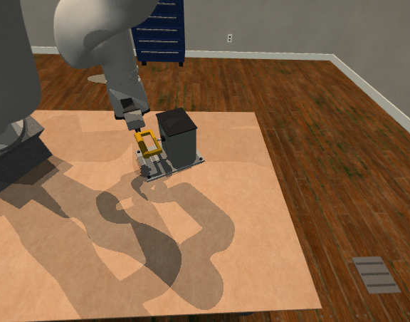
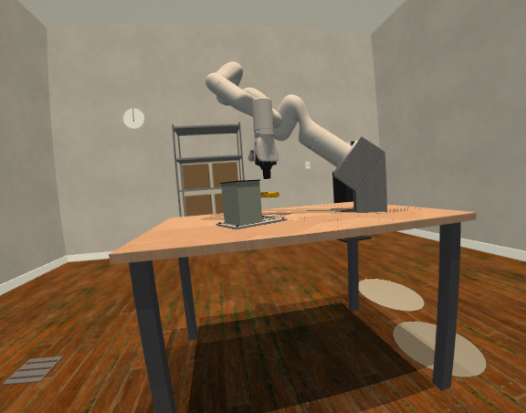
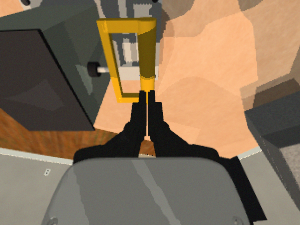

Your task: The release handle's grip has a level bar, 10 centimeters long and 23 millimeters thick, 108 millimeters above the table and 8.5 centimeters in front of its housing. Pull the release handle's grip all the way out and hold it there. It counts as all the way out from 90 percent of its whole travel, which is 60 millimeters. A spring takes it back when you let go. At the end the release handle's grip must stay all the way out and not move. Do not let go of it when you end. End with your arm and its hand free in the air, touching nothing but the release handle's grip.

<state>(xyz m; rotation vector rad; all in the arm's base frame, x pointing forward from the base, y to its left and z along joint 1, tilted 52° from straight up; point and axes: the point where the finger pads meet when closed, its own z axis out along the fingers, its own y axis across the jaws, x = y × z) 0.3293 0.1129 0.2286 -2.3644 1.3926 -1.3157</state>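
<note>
My hand is 190 mm above the metal baseplate, 90 mm short of it and 30 mm to the right of it.
</note>
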